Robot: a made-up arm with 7 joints.
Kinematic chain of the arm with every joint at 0, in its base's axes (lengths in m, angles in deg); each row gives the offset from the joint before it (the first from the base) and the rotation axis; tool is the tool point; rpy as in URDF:
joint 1: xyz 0 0 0.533 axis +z
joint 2: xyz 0 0 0 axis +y
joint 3: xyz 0 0 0.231 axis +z
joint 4: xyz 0.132 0 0 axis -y
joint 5: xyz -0.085 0 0.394 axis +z
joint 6: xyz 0 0 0 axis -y
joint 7: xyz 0.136 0 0 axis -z
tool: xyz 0 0 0 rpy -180 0 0
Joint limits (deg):
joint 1: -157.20..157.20
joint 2: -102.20..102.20
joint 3: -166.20..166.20
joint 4: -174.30..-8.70
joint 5: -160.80..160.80
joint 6: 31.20..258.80
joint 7: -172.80..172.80
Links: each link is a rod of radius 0.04 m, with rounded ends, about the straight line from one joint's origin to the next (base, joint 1, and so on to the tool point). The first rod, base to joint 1, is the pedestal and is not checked.
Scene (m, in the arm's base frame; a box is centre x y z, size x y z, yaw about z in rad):
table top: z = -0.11
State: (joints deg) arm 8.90 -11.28 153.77 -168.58 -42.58 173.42 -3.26
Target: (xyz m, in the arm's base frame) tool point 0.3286 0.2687 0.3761
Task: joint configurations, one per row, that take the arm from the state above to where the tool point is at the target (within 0.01 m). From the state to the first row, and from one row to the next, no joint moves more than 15 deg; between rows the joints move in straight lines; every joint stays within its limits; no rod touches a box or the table.
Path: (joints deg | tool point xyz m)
1: -2.60 -15.71 141.52 -168.29 -38.96 171.92 -3.26 | -0.3081 0.1978 0.3036
2: -14.09 -20.15 129.26 -168.01 -35.33 170.43 -3.26 | -0.1796 0.3208 0.2954
3: -25.59 -24.58 117.01 -167.72 -31.71 168.93 -3.26 | -0.0084 0.3790 0.3037
4: -37.08 -29.01 104.75 -167.43 -28.08 167.44 -3.26 | 0.1727 0.3604 0.3306
5: -48.58 -33.45 92.50 -167.14 -24.46 165.94 -3.26 | 0.3286 0.2687 0.3761

